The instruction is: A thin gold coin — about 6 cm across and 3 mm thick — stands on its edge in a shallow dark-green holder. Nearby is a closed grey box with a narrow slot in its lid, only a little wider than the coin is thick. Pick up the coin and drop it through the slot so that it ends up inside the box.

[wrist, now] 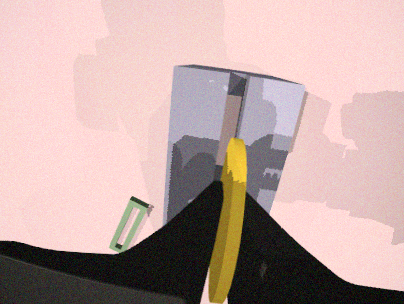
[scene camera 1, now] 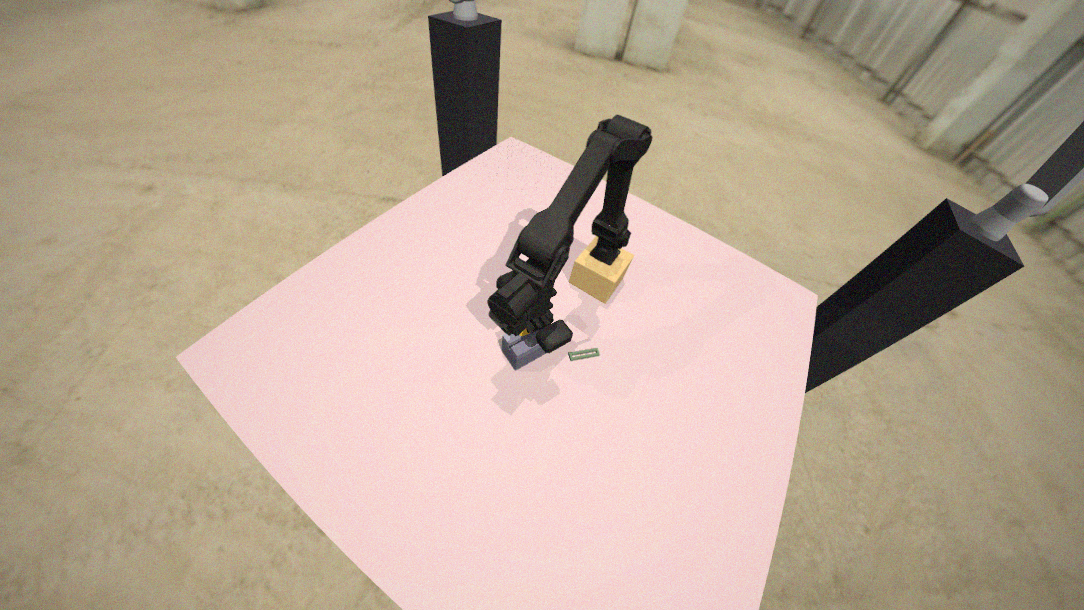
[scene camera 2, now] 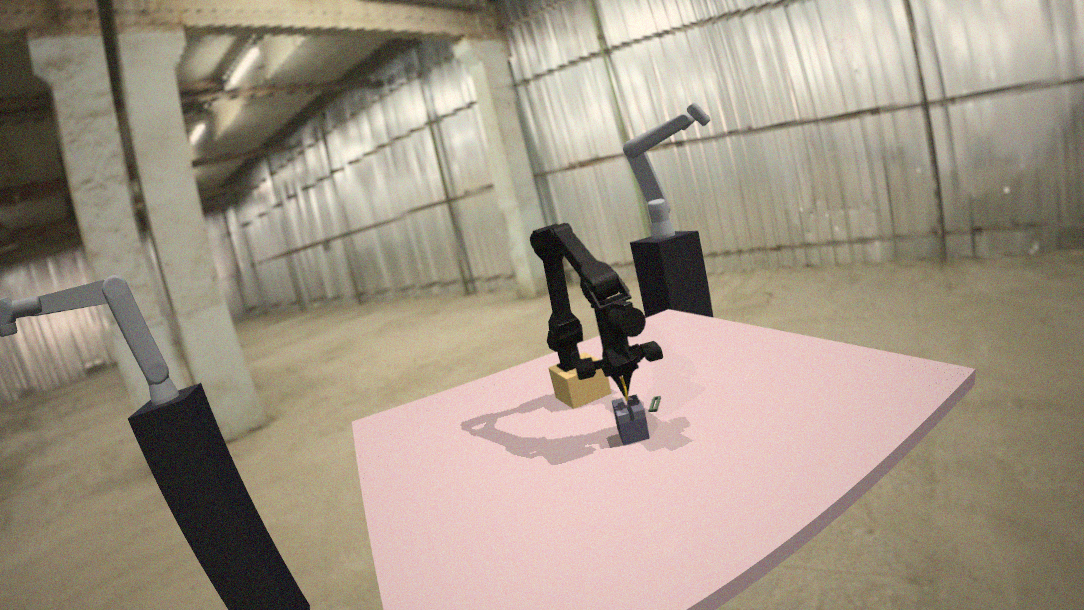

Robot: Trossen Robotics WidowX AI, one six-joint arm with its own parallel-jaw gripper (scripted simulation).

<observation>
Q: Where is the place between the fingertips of the gripper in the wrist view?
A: At 224,191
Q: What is the gripper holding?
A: A gold coin.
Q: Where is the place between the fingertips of the gripper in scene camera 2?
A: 625,395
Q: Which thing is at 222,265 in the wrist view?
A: A gold coin.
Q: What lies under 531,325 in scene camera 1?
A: The gripper.
</observation>
